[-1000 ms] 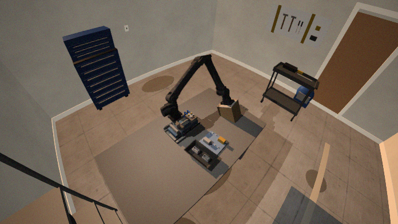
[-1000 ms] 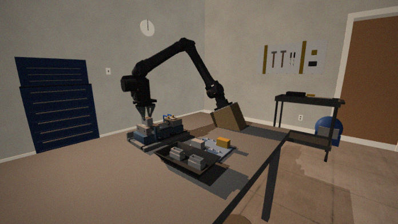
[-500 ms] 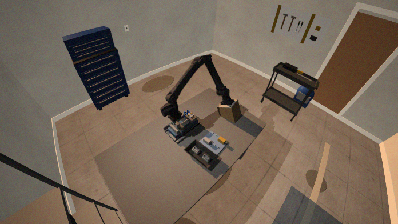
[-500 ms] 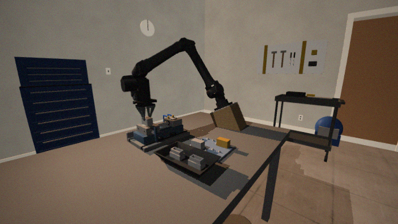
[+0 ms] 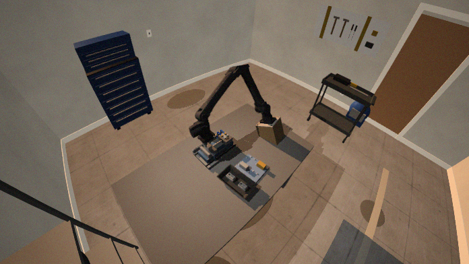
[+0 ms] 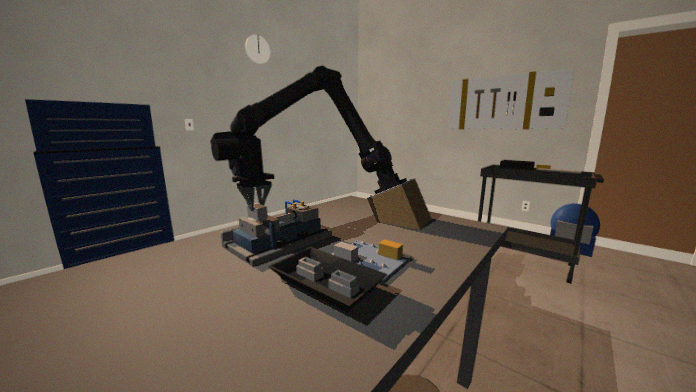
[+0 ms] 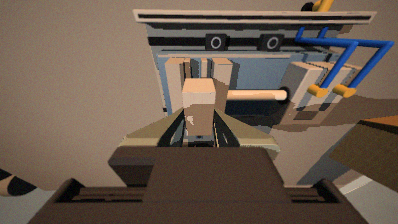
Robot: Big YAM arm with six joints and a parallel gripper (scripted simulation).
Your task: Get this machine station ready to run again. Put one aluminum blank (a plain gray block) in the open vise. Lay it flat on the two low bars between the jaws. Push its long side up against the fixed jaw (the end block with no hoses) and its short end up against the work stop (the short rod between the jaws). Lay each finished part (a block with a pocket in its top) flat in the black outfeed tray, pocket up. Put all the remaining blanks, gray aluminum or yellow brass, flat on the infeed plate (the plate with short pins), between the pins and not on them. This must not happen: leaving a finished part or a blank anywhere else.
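Now: hand 7 cm past the vise, 1 cm to the right of it and 9 cm above it. Also, from my hand: yellow brass blank (17 cm behind, 36 cm to the left, 11 cm below).
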